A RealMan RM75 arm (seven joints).
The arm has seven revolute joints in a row. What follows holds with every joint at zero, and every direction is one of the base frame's.
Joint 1 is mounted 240.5 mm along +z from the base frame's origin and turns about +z.
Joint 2 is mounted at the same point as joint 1 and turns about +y.
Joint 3 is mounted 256.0 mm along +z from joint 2 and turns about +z.
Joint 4 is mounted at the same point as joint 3 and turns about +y.
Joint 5 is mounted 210.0 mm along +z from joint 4 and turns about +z.
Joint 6 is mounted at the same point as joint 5 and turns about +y.
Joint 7 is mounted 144.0 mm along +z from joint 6 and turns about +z.
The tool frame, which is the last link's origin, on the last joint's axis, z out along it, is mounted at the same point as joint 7; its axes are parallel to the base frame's.
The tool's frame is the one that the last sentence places.
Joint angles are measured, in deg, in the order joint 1, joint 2, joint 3, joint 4, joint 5, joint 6, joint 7. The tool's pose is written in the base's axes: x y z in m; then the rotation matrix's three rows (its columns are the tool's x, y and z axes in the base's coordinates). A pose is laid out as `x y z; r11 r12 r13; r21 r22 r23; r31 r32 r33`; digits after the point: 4 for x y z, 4 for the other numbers.
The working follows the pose.
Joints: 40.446 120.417 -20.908 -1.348 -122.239 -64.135 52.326
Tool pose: 0.2585 0.3255 -0.1122; 0.7845 -0.5234 -0.3326; -0.3674 -0.8244 0.4305; -0.4995 -0.2156 -0.8391
Where each joint sits with the arm in this pose, in the base's axes (m; each line is computed from the numbers above, not from the rounded line before):
joint 1: 0.0000 0.0000 0.2405
joint 2: 0.0000 0.0000 0.2405
joint 3: 0.1680 0.1432 0.1109
joint 4: 0.1680 0.1432 0.1109
joint 5: 0.3064 0.2635 0.0086
joint 6: 0.3064 0.2635 0.0086
joint 7: 0.2585 0.3255 -0.1122
the tool: 0.2585 0.3255 -0.1122

